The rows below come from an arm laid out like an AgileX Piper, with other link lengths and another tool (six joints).
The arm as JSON. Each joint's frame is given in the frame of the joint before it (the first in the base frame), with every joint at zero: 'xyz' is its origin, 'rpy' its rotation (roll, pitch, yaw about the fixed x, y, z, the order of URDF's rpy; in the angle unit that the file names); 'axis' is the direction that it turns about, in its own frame. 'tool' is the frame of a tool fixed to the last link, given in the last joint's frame.
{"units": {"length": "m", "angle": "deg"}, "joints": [
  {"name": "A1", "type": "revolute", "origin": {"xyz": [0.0, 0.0, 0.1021], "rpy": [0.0, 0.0, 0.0]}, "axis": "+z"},
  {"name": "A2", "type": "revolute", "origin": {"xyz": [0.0, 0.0, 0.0], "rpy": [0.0, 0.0, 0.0]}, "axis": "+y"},
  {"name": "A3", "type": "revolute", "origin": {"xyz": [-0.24, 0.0, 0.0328], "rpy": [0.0, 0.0, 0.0]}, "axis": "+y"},
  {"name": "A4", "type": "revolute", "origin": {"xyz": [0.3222, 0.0, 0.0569], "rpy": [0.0, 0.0, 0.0]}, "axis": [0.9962, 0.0, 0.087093]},
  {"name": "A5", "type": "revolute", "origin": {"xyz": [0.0, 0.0, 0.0], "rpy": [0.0, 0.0, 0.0]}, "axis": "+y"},
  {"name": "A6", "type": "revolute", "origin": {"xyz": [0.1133, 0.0, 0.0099], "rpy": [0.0, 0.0, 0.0]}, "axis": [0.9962, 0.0, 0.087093]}
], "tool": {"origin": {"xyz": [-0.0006, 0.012, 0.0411], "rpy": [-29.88, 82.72, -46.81]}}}
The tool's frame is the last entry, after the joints.
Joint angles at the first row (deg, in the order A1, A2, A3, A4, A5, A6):
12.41 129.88 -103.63 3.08 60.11 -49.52
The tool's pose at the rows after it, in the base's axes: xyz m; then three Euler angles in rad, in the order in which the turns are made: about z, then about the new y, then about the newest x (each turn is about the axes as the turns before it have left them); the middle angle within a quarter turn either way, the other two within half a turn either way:
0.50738 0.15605 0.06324 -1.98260 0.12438 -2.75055
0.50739 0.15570 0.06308 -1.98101 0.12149 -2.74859
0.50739 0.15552 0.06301 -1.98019 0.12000 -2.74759
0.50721 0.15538 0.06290 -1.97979 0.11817 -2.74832
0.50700 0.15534 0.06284 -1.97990 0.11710 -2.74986
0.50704 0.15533 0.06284 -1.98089 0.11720 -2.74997
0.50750 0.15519 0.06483 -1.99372 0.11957 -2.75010
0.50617 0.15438 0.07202 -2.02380 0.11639 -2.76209
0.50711 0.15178 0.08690 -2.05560 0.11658 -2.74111
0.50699 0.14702 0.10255 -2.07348 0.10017 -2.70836
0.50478 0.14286 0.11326 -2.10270 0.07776 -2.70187
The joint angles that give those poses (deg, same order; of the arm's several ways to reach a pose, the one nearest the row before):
12.41 129.87 -103.68 2.74 60.02 -49.52
12.41 129.88 -103.68 2.53 60.03 -49.52
12.41 129.88 -103.68 2.42 60.03 -49.52
12.41 129.88 -103.68 2.35 60.13 -49.52
12.41 129.87 -103.68 2.35 60.23 -49.52
12.41 129.87 -103.68 2.35 60.23 -49.47
12.41 129.66 -103.68 2.35 60.35 -48.72
12.41 128.73 -103.57 2.35 61.76 -47.00
12.41 126.96 -103.51 1.17 62.47 -44.60
12.41 125.04 -103.51 -1.19 63.59 -42.64
12.41 123.64 -103.51 -2.78 65.65 -40.54

